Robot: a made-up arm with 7 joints. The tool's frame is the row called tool.
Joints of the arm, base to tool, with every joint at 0 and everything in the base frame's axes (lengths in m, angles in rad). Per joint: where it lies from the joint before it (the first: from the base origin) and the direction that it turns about. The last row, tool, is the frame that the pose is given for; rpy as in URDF.
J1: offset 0 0 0.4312 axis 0 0 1
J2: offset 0 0 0 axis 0 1 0
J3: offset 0 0 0.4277 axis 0 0 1
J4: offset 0.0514 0 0 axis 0 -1 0
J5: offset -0.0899 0 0.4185 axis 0 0 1
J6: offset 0 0 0 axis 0 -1 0
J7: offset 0.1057 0 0 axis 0 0 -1
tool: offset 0 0 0 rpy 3.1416 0 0
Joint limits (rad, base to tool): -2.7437..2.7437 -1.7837..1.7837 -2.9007..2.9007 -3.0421..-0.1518 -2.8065..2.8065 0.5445..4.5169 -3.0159..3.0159
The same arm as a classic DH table. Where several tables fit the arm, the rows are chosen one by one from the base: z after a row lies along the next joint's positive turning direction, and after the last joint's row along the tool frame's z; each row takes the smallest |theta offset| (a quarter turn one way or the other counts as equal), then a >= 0, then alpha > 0; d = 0 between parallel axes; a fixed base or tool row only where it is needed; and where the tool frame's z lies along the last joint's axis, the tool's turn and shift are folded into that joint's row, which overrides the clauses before.
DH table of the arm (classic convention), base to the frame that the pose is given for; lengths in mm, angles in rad. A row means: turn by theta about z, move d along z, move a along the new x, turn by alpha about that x. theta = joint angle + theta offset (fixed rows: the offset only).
J1: a 0  alpha -1.5708  d 431.2  theta0 0
J2: a 0  alpha 1.5708  d 0  theta0 0
J3: a 51.4  alpha 1.5708  d 427.7  theta0 0
J4: a -89.9  alpha -1.5708  d 0  theta0 0
J5: a 0  alpha 1.5708  d 418.5  theta0 0
J6: a 105.7  alpha 1.5708  d 0  theta0 0
J7: a 0  alpha 0  d 0  theta0 0
Joint limits (rad, base to tool): -2.7437..2.7437 -1.7837..1.7837 -2.9007..2.9007 -3.0421..-0.1518 -2.8065..2.8065 0.5445..4.5169 -3.0159..3.0159

